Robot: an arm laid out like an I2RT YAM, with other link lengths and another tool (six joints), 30 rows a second.
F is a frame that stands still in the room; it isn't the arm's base.
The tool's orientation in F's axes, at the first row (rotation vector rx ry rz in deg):
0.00 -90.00 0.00
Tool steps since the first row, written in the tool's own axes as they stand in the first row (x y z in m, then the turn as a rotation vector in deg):
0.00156 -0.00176 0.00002 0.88 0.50 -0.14
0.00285 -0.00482 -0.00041 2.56 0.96 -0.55
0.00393 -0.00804 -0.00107 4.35 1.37 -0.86
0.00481 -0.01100 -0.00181 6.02 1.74 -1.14
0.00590 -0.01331 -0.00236 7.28 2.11 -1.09
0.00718 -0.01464 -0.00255 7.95 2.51 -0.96
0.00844 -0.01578 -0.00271 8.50 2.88 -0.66
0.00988 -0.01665 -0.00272 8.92 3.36 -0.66
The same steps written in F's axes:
-0.00002 -0.00176 0.00156 0.14 0.50 0.88
0.00041 -0.00482 0.00285 0.55 0.96 2.56
0.00107 -0.00804 0.00393 0.86 1.37 4.35
0.00181 -0.01100 0.00481 1.14 1.74 6.02
0.00236 -0.01331 0.00590 1.09 2.11 7.28
0.00255 -0.01464 0.00718 0.96 2.51 7.95
0.00271 -0.01578 0.00844 0.66 2.88 8.50
0.00272 -0.01665 0.00988 0.66 3.36 8.92

